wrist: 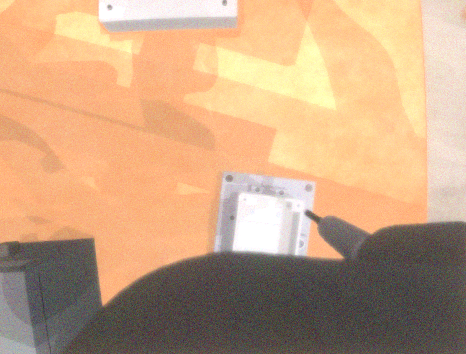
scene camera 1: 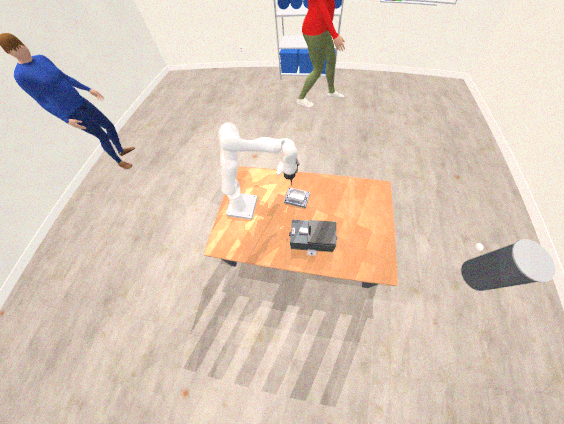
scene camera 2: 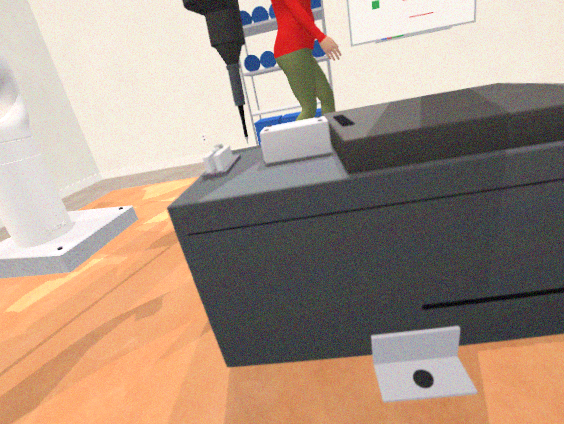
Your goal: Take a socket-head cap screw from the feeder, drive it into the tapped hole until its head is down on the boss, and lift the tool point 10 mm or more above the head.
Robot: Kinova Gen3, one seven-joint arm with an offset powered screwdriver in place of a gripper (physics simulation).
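Note:
My gripper, the powered screwdriver (scene camera 1: 292,185) (scene camera 2: 246,140) (wrist: 307,213), points down with its tip in the air. A tiny light piece, seemingly a screw, sits at the end of the black bit in scene camera 2; its head is too small to make out. The white workpiece block (scene camera 1: 297,195) (wrist: 260,222) sits on a grey plate (scene camera 1: 304,204) (wrist: 226,205). In the wrist view the tip appears beside the block's right edge, near a small hole; the height gap is unclear. The arm hides the block's lower part there. The dark feeder (scene camera 1: 322,236) (scene camera 2: 350,250) (wrist: 65,280) stands apart from the tip.
A small white nest (scene camera 2: 219,160) and a white block (scene camera 2: 296,142) stand on the feeder's top. A small bracket (scene camera 1: 311,253) (scene camera 2: 422,365) lies at its front. The arm's base plate (scene camera 1: 242,214) (wrist: 170,20) is on the table. Two people (scene camera 1: 50,85) (scene camera 1: 318,45) stand beyond the table.

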